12 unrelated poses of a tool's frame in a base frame.
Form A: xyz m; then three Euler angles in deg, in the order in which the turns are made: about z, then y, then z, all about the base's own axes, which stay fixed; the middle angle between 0 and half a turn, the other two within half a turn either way.
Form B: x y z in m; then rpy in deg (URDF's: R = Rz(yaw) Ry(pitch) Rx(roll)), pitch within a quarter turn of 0, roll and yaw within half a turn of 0. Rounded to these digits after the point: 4 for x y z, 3 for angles.
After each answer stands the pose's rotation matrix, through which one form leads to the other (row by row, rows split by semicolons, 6 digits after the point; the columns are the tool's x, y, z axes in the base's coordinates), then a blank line. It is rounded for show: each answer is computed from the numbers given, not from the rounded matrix.
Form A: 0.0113 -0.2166 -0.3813 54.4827 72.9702 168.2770
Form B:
0.0113 -0.2166 -0.3813 69.378 33.743 -113.530
-0.331970 0.115368 -0.936208; -0.762393 -0.617265 0.194271; -0.555476 0.778251 0.292869

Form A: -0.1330 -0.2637 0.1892 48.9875 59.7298 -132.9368
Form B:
-0.1330 -0.2637 0.1892 52.278 34.524 -66.609
0.327092 0.739523 -0.588316; -0.756176 -0.168550 -0.632289; -0.566753 0.651687 0.504078

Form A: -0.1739 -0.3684 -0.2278 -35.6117 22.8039 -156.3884
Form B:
-0.1739 -0.3684 -0.2278 -13.756 18.366 165.766
-0.919922 -0.166210 -0.355131; 0.233365 -0.959917 -0.155239; -0.315094 -0.225683 0.921837

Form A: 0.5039 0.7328 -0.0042 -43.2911 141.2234 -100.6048
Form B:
0.5039 0.7328 -0.0042 -151.151 27.120 129.786
-0.569563 0.813826 -0.115258; 0.683951 0.391487 -0.615588; -0.455860 -0.429447 -0.779594

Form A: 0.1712 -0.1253 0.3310 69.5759 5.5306 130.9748
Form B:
0.1712 -0.1253 0.3310 5.185 1.927 -159.362
-0.935297 0.348175 -0.063197; -0.352263 -0.933068 0.072765; -0.033632 0.090319 0.995345

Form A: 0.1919 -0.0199 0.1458 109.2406 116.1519 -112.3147
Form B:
0.1919 -0.0199 0.1458 117.478 -17.206 -31.060
0.818290 -0.462861 -0.340824; -0.492852 -0.259848 -0.830407; 0.295801 0.847490 -0.440752

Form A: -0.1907 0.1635 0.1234 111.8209 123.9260 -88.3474
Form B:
-0.1907 0.1635 0.1234 125.925 -17.964 -10.944
0.933947 -0.356609 0.023930; -0.180598 -0.528637 -0.829414; 0.308427 0.770307 -0.558122

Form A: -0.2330 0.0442 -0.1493 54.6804 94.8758 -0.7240
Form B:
-0.2330 0.0442 -0.1493 95.968 35.173 92.722
-0.038825 0.076651 0.996302; 0.816496 0.577214 -0.012590; -0.576045 0.812987 -0.084996

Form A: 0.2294 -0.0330 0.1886 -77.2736 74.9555 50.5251
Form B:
0.2294 -0.0330 0.1886 -74.594 12.283 -36.120
0.789293 -0.009082 0.613950; -0.575983 0.335491 0.745446; -0.212745 -0.942000 0.259569

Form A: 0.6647 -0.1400 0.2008 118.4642 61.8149 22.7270
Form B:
0.6647 -0.1400 0.2008 58.636 -24.841 127.090
-0.547272 -0.198852 0.812989; 0.723887 -0.600022 0.340531; 0.420096 0.774875 0.472322

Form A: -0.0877 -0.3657 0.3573 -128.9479 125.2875 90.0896
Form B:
-0.0877 -0.3657 0.3573 -132.302 -30.871 25.119
0.777149 0.629315 -0.001276; 0.364353 -0.448288 0.816263; 0.513114 -0.634823 -0.577680

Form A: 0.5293 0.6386 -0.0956 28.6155 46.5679 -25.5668
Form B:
0.5293 0.6386 -0.0956 26.834 39.605 12.867
0.751113 0.081828 0.655083; 0.171577 0.933993 -0.313397; -0.637488 0.347794 0.687494

